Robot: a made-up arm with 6 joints. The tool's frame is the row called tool. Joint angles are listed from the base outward. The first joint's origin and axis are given. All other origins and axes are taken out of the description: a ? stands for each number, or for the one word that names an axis. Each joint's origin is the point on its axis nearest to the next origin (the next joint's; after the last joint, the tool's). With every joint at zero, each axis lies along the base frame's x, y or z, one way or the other. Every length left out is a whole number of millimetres.
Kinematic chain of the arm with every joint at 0, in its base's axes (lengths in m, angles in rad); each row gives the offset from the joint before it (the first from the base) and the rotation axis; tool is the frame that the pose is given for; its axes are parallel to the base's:
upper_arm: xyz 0 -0.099 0.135 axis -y
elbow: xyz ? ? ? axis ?
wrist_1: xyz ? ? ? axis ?
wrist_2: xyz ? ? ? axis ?
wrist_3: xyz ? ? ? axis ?
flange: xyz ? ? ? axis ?
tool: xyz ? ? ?
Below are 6 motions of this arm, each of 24 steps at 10 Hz.
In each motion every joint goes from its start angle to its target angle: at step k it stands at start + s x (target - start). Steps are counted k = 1, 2, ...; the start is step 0. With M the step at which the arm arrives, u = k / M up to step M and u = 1 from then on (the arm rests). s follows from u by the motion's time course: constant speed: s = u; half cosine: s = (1 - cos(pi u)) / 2; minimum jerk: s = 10 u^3 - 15 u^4 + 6 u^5.
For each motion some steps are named. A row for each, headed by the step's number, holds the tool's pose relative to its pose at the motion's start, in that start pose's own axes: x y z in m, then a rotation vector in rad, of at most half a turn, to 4 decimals.
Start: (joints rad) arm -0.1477 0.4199 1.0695 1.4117 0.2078 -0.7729
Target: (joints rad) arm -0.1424 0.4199 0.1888 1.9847 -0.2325 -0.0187
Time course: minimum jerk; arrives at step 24
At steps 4, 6, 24:
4: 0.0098 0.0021 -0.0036 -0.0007 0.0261 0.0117
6: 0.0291 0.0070 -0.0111 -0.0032 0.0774 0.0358
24: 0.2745 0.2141 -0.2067 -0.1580 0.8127 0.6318

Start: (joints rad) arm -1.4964 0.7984 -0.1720 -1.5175 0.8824 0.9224
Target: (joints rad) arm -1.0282 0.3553 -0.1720 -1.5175 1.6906 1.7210
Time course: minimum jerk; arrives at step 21
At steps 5, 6, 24:
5: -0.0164 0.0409 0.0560 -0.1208 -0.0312 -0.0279
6: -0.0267 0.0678 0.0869 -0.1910 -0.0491 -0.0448
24: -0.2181 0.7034 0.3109 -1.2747 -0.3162 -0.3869

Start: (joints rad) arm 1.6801 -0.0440 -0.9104 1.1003 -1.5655 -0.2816
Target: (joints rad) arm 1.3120 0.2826 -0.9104 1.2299 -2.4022 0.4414
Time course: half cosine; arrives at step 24
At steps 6, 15, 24:
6: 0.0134 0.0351 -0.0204 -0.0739 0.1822 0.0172
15: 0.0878 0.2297 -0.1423 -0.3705 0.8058 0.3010
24: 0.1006 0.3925 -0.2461 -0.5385 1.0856 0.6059

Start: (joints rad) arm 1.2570 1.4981 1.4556 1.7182 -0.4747 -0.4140
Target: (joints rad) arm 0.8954 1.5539 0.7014 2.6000 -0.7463 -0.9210
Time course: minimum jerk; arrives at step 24
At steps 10, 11, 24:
10: 0.0341 0.0237 -0.2475 0.3442 0.4169 0.1558
11: 0.0231 0.0362 -0.3028 0.4200 0.5181 0.1744
24: -0.2649 0.1710 -0.6007 0.9745 1.3768 0.1225

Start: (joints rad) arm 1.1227 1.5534 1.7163 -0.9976 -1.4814 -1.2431
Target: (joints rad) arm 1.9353 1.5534 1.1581 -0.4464 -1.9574 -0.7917
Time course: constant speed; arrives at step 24
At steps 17, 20, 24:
17: 0.1421 0.1448 0.0802 0.3558 0.5633 -0.2181
20: 0.1854 0.1586 0.1011 0.4152 0.6453 -0.2130
24: 0.2503 0.1683 0.1299 0.4913 0.7397 -0.1890

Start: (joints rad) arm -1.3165 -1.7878 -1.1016 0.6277 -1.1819 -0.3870
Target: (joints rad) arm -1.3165 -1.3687 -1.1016 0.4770 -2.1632 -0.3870
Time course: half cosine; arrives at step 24
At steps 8, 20, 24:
8: 0.0020 0.0018 -0.0559 -0.0229 0.2764 -0.0433
20: -0.0630 -0.0055 -0.1734 -0.1706 1.0072 -0.1877
24: -0.0734 -0.0073 -0.1802 -0.1917 1.0761 -0.2050

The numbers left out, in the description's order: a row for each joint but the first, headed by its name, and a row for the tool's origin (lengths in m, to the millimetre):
elbow: xyz -0.326 0 -0.306, axis +z
wrist_1: xyz -0.11 0.153 0, axis +y
wrist_2: xyz 0.012 0 -0.135, axis +x
wrist_3: xyz 0 0.061 -0.018, axis -y
flange: xyz 0.193 0 0.07, axis -x
tool: xyz 0 -0.363 0.082

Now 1 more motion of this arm.
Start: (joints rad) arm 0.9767 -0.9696 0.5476 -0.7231 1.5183 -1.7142
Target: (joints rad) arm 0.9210 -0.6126 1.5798 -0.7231 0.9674 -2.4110
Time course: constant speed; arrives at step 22
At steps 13, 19, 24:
13: -0.2988 0.1815 -0.2616 0.8557 0.0278 -0.7816
19: -0.4002 0.3817 -0.2873 1.1521 -0.0004 -1.2103
24: -0.4281 0.4902 -0.2725 1.2631 -0.0294 -1.4428

